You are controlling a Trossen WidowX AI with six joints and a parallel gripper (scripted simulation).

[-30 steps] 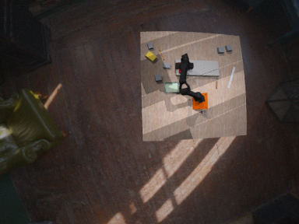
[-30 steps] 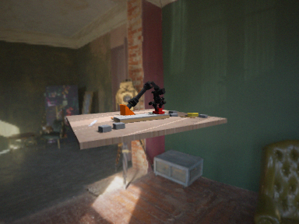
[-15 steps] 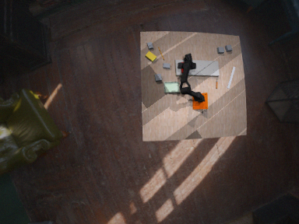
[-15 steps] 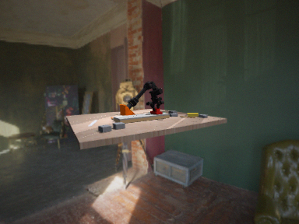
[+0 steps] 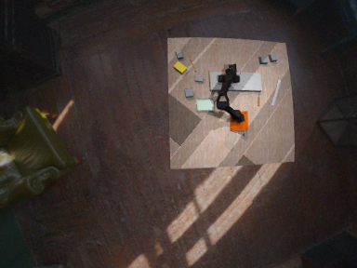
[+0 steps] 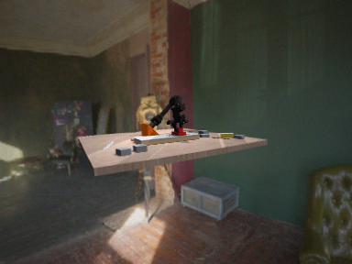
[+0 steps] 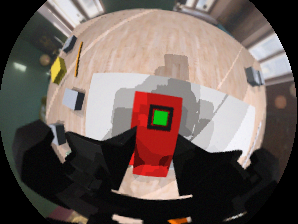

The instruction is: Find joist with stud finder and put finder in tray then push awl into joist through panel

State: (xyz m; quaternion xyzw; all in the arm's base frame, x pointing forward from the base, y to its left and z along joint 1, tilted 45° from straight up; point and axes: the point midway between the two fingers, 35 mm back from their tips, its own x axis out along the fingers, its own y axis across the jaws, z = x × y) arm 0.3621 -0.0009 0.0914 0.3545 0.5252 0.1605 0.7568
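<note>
The pale green tray lies 19 cm behind my gripper tip, 23 cm to the left of it and 5 cm below it. The rest, counted from my gripper tip: red stud finder (1 cm ahead, 2 cm above); then thin orange stick (22 cm ahead, 27 cm to the left, 6 cm below); then square indicator (2 cm ahead, 3 cm above).
</note>
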